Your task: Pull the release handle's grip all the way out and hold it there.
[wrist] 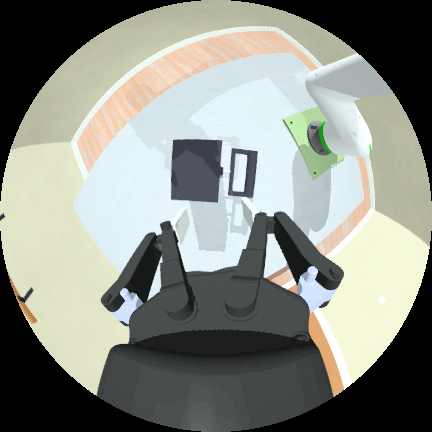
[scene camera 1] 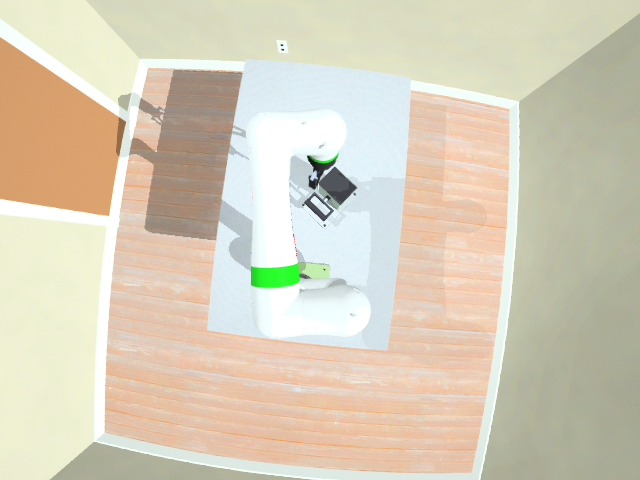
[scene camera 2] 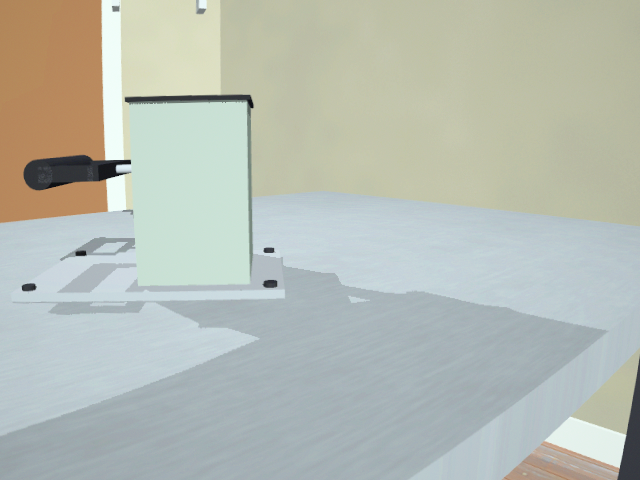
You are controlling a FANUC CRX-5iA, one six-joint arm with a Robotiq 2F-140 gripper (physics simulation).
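The release handle's grip, a black rectangular frame (scene camera 1: 313,210) (scene camera 2: 67,173) (wrist: 251,174), stands out sideways from the upright pale green housing (scene camera 2: 191,191), whose dark top (scene camera 1: 337,184) (wrist: 196,170) faces up. A short light rod (scene camera 2: 123,168) shows between grip and housing. The housing stands on a white base plate (scene camera 2: 206,295) with black bolts. My gripper (scene camera 1: 313,183) (wrist: 214,210) is open, with nothing between its fingers. In scene camera 1 it appears beside the housing's left corner, apart from the grip. It does not show in scene camera 2. Its exact height is hard to tell.
The white arm (scene camera 1: 271,206) (wrist: 340,117) reaches over the pale table (scene camera 1: 372,118) (scene camera 2: 439,242) from its green mounting plate (scene camera 1: 316,269) (wrist: 300,130). Shadows of arm and handle fall across the table. A wall stands beyond the table's far edge.
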